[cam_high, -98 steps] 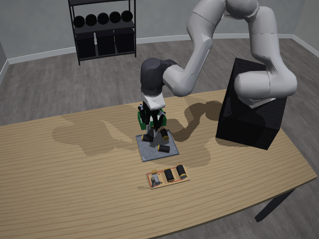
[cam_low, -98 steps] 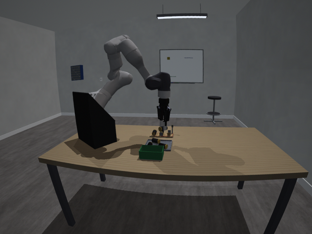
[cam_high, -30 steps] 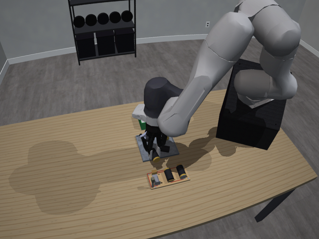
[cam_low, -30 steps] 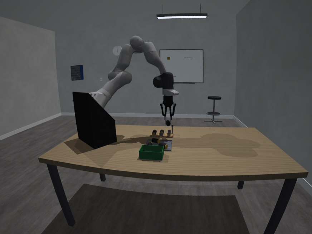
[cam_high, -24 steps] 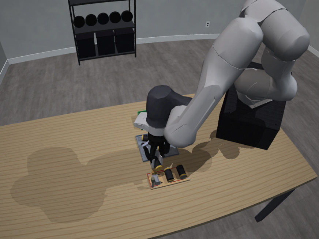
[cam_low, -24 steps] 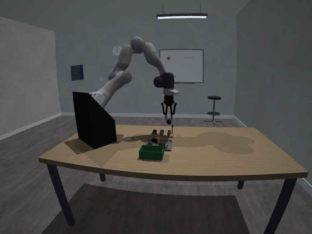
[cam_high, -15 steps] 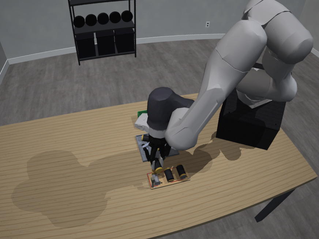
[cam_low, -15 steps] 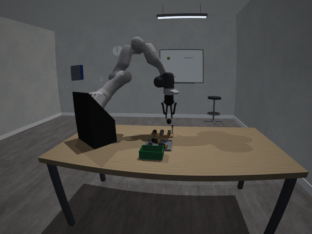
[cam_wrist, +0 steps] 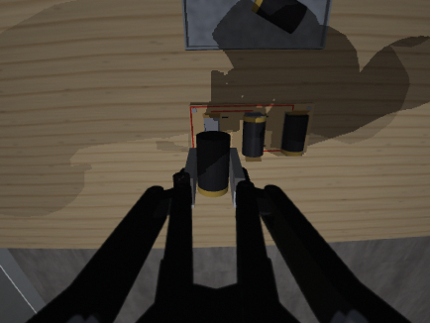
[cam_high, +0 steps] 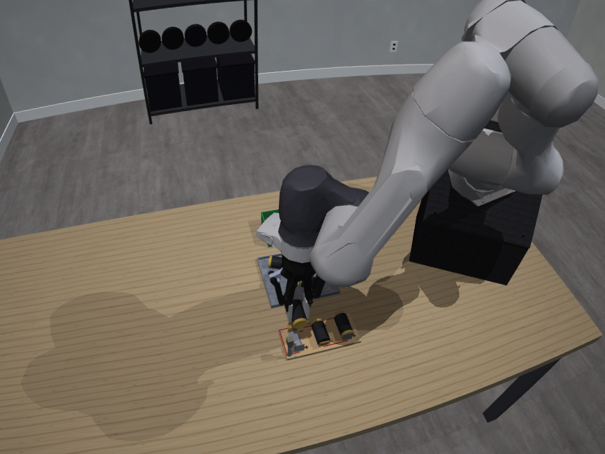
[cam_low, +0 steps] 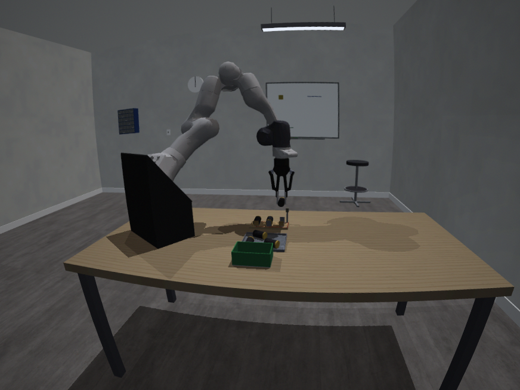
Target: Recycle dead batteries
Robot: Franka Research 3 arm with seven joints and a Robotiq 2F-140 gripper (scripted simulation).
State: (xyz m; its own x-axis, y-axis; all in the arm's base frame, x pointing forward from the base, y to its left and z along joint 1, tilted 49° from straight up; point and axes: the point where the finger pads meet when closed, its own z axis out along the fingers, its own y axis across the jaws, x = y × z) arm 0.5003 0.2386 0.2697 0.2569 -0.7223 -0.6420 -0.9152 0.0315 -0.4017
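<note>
Now: hand 80 mm above the bulb, 50 mm to the right of it and 10 mm short of it. Also, from my hand: grey tray 220 mm to the right, 160 mm below; then wooden holder board 150 mm below, 60 mm behind, 20 mm to the right; then thin post 120 mm below, 50 mm to the left, 10 mm ahead.
</note>
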